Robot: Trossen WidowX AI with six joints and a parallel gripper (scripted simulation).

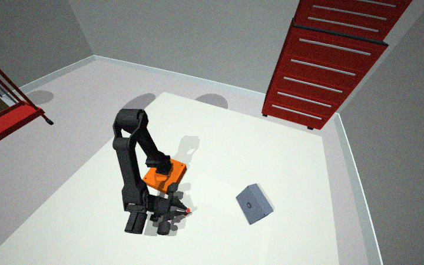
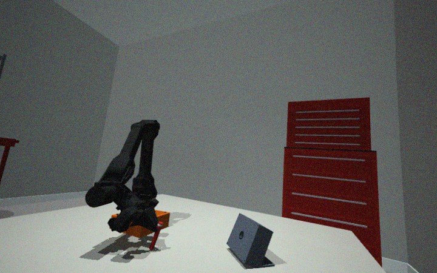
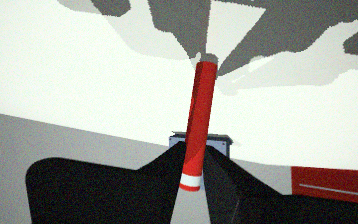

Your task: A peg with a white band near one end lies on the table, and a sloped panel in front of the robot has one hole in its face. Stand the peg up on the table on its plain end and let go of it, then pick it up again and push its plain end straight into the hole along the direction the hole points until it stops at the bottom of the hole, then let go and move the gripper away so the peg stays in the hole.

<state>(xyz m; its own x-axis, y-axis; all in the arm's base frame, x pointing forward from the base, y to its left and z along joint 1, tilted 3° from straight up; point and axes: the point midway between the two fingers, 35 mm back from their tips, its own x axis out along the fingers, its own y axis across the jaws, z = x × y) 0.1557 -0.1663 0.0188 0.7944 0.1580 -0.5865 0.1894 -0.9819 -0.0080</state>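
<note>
Now: gripper tip right at the red peg. The rest, counted from my gripper tip: grey sloped panel 27 cm ahead, 10 cm to the left.
</note>
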